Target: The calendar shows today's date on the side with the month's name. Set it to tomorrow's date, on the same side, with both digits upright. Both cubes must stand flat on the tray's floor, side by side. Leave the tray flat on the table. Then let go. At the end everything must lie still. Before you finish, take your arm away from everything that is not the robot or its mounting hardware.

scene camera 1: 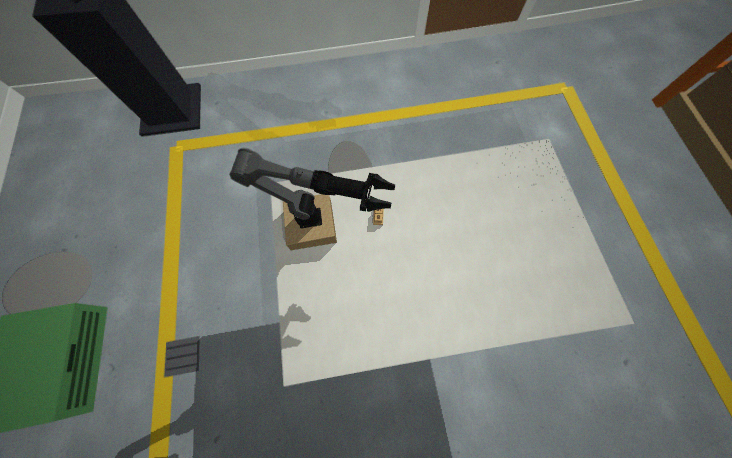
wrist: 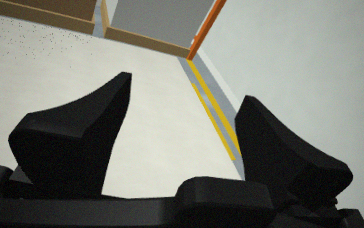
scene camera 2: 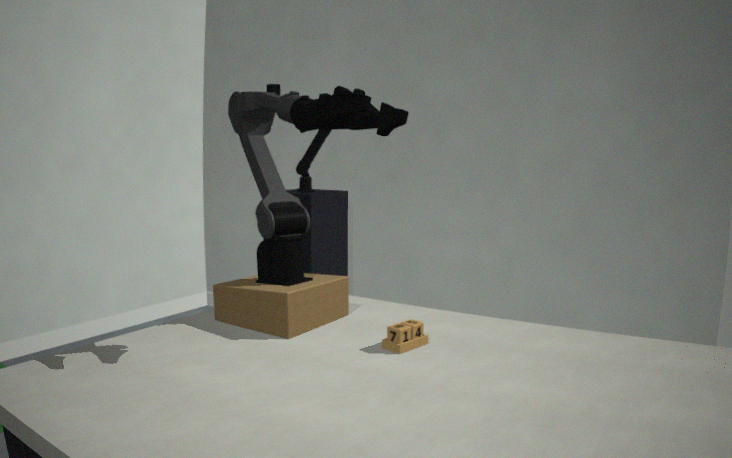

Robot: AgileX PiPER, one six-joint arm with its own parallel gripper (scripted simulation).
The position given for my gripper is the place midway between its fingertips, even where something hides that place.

I see my gripper [scene camera 2: 387, 110].
My gripper shows as well in scene camera 1 [scene camera 1: 393, 196] and in the wrist view [wrist: 187, 97].
